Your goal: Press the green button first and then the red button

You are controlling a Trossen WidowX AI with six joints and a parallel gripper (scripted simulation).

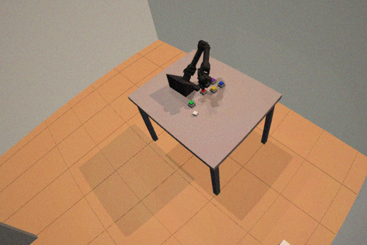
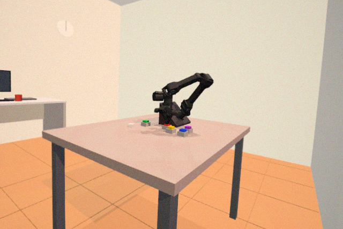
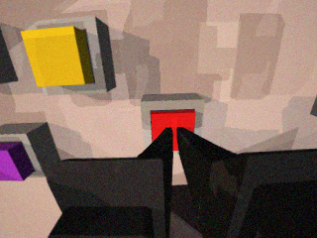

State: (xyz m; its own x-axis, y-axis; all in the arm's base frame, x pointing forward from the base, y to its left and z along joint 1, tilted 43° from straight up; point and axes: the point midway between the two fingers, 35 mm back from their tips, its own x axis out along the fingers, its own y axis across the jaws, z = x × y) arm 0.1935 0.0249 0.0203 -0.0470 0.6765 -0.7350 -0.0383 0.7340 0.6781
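The red button lies 10 mm below my gripper tip. From my gripper tip the other things lie so: purple button: 150 mm to the left, 30 mm behind; yellow button: 70 mm to the left, 50 mm ahead; green button: 170 mm to the right, 30 mm ahead.
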